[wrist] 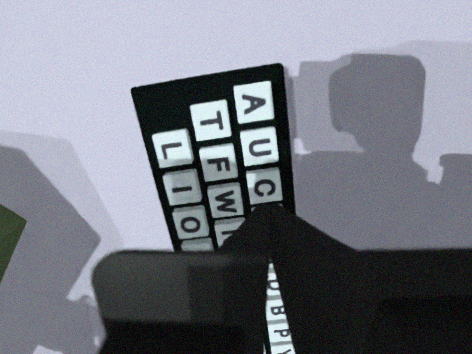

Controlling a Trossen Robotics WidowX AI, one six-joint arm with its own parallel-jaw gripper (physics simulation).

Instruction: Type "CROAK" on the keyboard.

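Frame: origin at the arm's base, x ahead, y left, z up, level; millimetres.
Where they show: gripper, fingertip midpoint: [266,213].
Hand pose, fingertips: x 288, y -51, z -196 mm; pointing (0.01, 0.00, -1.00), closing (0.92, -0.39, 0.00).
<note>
Each offset is from my fingertips to the top centre of the thing.
The black keyboard @[30 mm back, 38 mm right, 14 mm down] [162,107] with white keys lies at a slant through the middle of the wrist view. The A key @[13 mm ahead, 46 mm left, 14 mm down] [254,102], U key @[8 mm ahead, 26 mm left, 14 mm down] [259,146] and C key @[3 mm ahead, 6 mm left, 14 mm down] [264,185] run down its right column. The O key @[41 mm back, 2 mm left, 14 mm down] [190,223] is low in the left column, with the top of a key whose letter is hidden below it. My gripper [267,213] is shut with nothing between the fingers. Its dark tips overlap the view just below the C key; whether they touch a key I cannot tell. The fingers hide much of the lower keyboard. No K shows legibly.
The T key @[8 mm back, 46 mm left, 14 mm down] [210,120], F key @[13 mm back, 26 mm left, 14 mm down] [218,162], W key @[18 mm back, 6 mm left, 14 mm down] [225,200], L key @[30 mm back, 41 mm left, 14 mm down] [172,148] and I key @[35 mm back, 22 mm left, 14 mm down] [182,187] also show. B, P and part of Y show in the gap between the fingers. A green object [9,237] is at the left edge. Grey shadows fall on both sides.
</note>
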